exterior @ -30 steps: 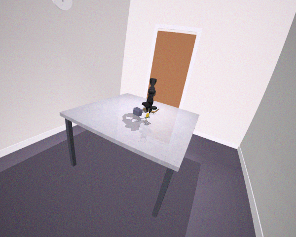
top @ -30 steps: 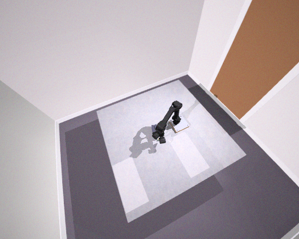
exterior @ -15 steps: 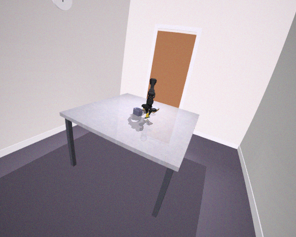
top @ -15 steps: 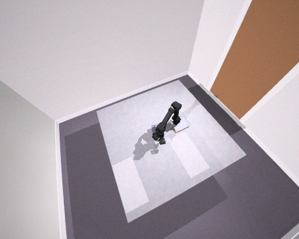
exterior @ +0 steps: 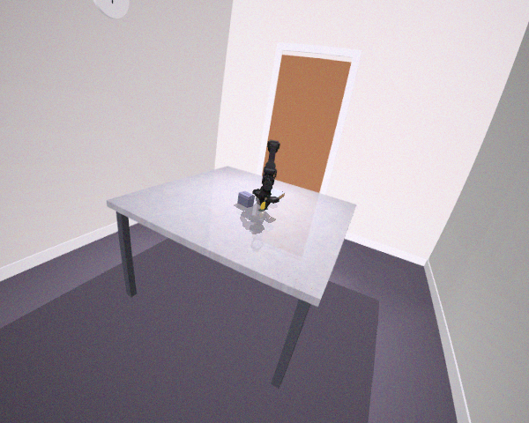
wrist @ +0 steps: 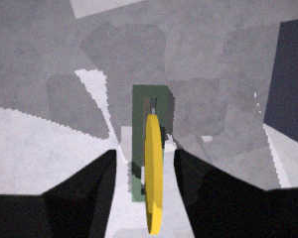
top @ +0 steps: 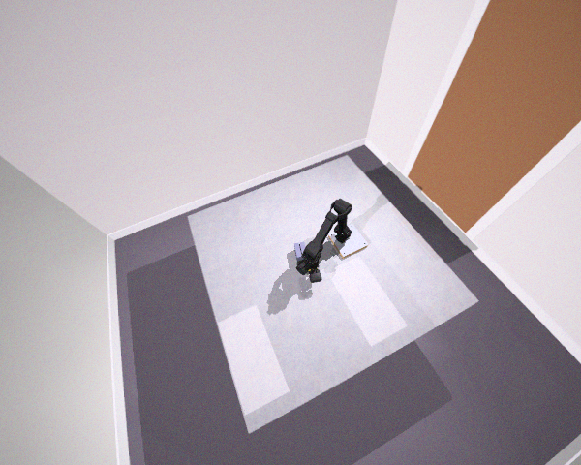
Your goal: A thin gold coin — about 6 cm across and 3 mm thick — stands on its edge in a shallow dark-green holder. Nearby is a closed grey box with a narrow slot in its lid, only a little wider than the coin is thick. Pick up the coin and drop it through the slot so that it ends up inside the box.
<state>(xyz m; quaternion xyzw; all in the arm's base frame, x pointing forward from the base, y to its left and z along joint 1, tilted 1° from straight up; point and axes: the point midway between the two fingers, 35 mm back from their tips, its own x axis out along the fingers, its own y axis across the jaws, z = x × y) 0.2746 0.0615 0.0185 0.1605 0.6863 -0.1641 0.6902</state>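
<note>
My gripper tip is 10 mm below the gold coin.
</note>
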